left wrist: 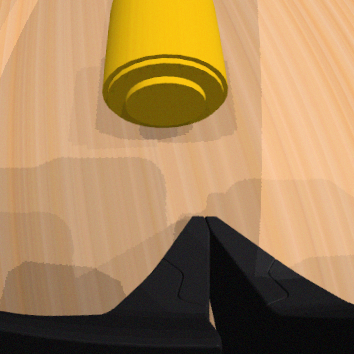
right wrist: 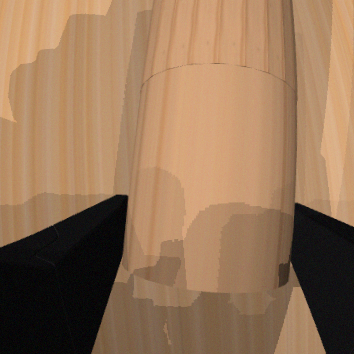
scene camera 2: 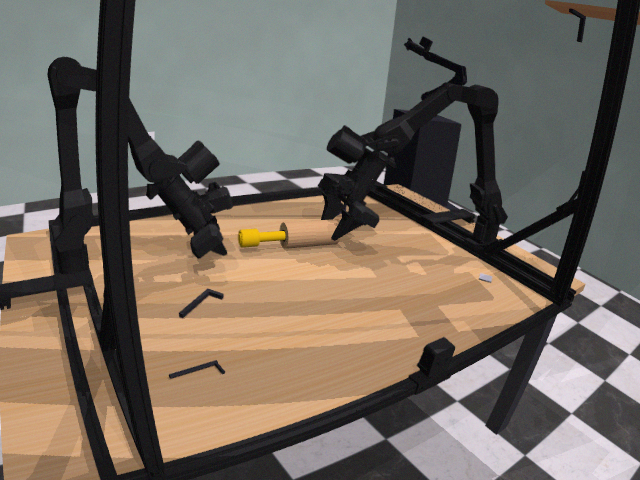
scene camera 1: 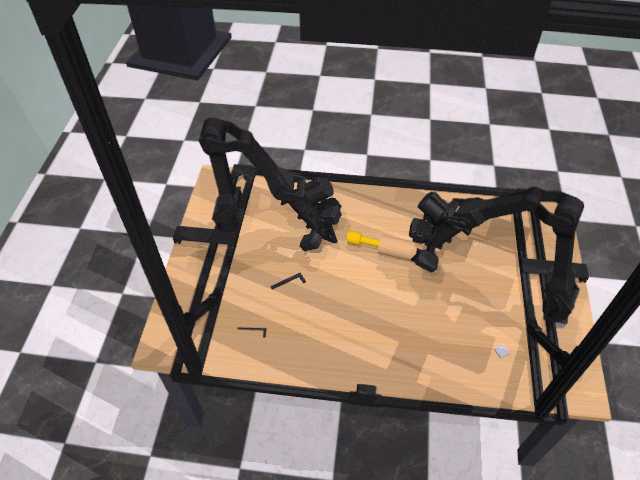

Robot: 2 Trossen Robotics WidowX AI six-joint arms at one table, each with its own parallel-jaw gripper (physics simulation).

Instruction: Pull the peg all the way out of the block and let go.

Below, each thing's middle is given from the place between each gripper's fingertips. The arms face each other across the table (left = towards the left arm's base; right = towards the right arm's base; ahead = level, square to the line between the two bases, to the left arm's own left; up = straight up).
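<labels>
The wooden cylinder block (scene camera 2: 319,232) is 19 cm to the right of my left hand, 3 cm above it and 2 cm ahead of it. As for the yellow peg (left wrist: 162,71), my left gripper is 9 cm to the left of the peg, 3 cm below it and 2 cm short of it.
Measured from my right hand, the peg is 140 mm to the left. My right hand is itself 40 mm to the right of the block, and going by its middle, the block is nearer to my right hand than to my left gripper.
</labels>
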